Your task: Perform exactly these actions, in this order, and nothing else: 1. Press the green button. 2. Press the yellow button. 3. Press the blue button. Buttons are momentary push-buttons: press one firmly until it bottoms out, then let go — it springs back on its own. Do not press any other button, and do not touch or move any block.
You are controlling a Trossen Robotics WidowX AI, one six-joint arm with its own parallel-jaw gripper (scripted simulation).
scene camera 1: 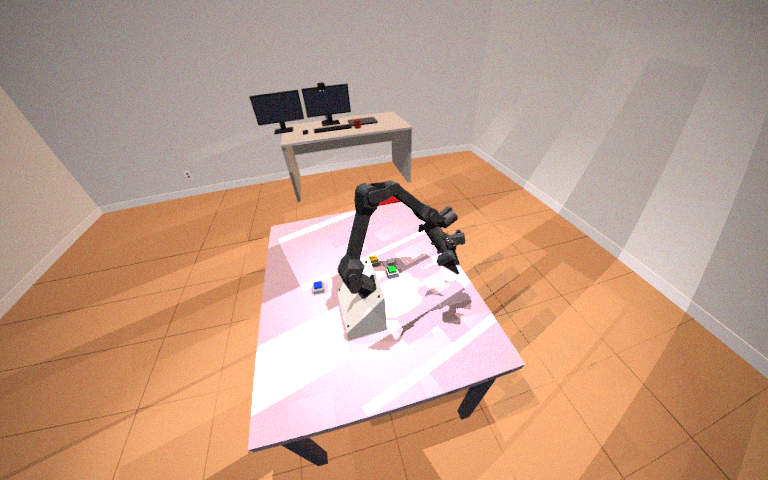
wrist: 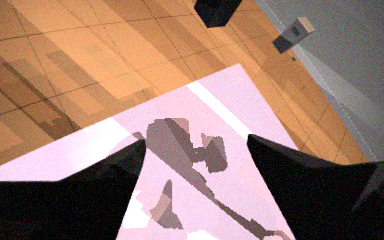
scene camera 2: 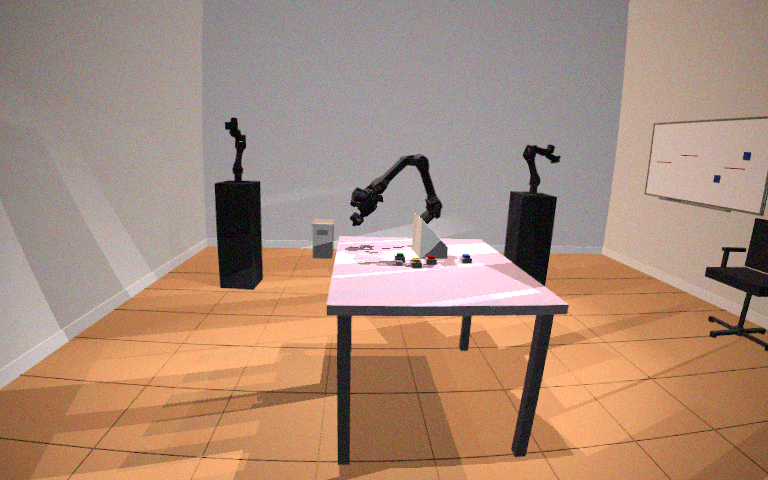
My gripper (scene camera 1: 458,269) is open, holding nothing.
My gripper shows as well in the wrist view (wrist: 196,141).
